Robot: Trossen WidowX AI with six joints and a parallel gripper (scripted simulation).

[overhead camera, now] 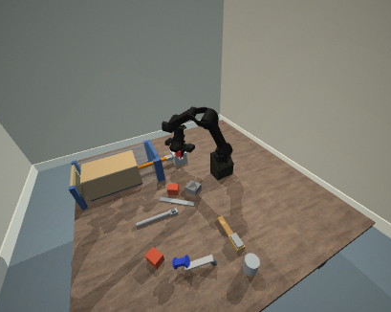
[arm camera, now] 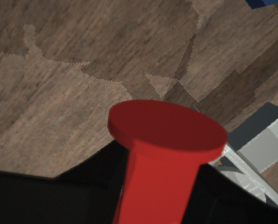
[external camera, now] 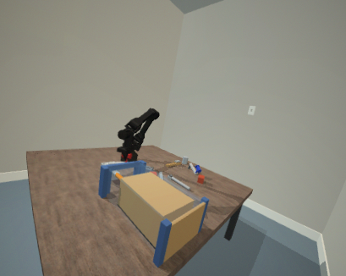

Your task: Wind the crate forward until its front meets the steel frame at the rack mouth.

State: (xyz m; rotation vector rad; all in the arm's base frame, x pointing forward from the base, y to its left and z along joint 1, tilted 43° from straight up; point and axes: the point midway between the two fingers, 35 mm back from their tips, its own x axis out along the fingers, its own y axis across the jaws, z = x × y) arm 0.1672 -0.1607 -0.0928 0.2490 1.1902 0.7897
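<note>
My gripper tip is 50 mm past the grey winch, 100 mm to the left of it and 90 mm above it. Round my gripper tip: blue frame (120 mm ahead, 120 mm to the right, 10 mm below); then red handle knob (20 mm above); then red-gripped winch handle (10 mm behind, 40 mm to the right, 10 mm below).
</note>
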